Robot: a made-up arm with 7 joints. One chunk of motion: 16 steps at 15 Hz.
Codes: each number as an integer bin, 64 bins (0 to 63) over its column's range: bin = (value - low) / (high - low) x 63, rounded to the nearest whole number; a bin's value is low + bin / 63 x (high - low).
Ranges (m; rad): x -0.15..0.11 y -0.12..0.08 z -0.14..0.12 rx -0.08..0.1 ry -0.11..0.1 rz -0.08..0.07
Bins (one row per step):
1: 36 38 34 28 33 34
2: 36 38 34 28 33 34
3: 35 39 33 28 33 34
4: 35 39 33 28 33 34
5: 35 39 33 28 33 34
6: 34 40 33 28 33 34
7: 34 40 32 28 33 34
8: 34 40 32 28 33 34
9: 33 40 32 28 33 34
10: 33 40 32 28 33 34
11: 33 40 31 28 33 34
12: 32 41 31 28 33 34
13: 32 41 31 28 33 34
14: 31 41 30 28 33 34
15: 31 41 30 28 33 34
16: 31 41 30 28 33 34
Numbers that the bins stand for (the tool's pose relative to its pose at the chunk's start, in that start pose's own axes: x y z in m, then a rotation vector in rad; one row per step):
1: -0.0014 0.0006 0.0003 0.0000 0.0000 0.0010
2: -0.0014 0.0006 0.0003 0.0000 0.0000 0.0010
3: -0.0056 0.0038 -0.0038 0.0000 0.0000 0.0010
4: -0.0056 0.0038 -0.0038 0.0000 0.0000 0.0010
5: -0.0056 0.0038 -0.0038 0.0000 0.0000 0.0010
6: -0.0097 0.0070 -0.0038 0.0000 0.0000 0.0010
7: -0.0097 0.0070 -0.0079 0.0000 0.0000 0.0010
8: -0.0097 0.0070 -0.0079 0.0000 0.0000 0.0010
9: -0.0138 0.0070 -0.0079 0.0000 0.0000 0.0010
10: -0.0138 0.0070 -0.0079 0.0000 0.0000 0.0010
11: -0.0138 0.0070 -0.0121 0.0000 0.0000 0.0010
12: -0.0179 0.0102 -0.0121 0.0000 0.0000 0.0010
13: -0.0179 0.0102 -0.0121 0.0000 0.0000 0.0010
14: -0.0221 0.0102 -0.0162 0.0000 0.0000 0.0010
15: -0.0221 0.0102 -0.0162 0.0000 0.0000 0.0010
16: -0.0221 0.0102 -0.0162 0.0000 0.0000 0.0010

